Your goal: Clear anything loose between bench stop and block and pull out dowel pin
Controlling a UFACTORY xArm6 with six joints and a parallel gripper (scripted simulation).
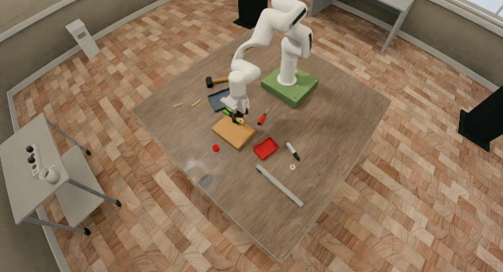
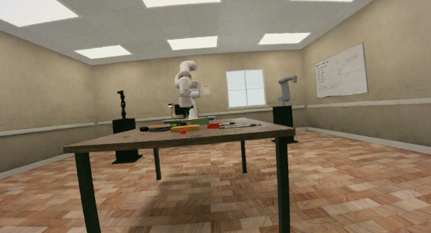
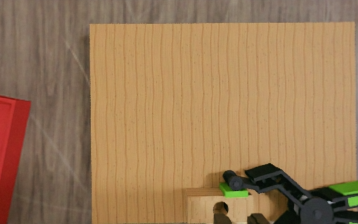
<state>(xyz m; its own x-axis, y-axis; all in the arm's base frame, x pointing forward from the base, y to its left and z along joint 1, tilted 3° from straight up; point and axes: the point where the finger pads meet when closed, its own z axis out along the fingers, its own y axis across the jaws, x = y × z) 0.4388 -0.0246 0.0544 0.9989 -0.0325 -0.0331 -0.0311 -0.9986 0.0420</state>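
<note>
My gripper is now 3 cm short of the red tray, 20 cm to the right of it and 12 cm above it. The rest, counted from my hand: tan bench board: 5 cm ahead, 1 cm to the right, 10 cm below; then dowel pin: 2 cm below; then small wooden block: 8 cm below.
</note>
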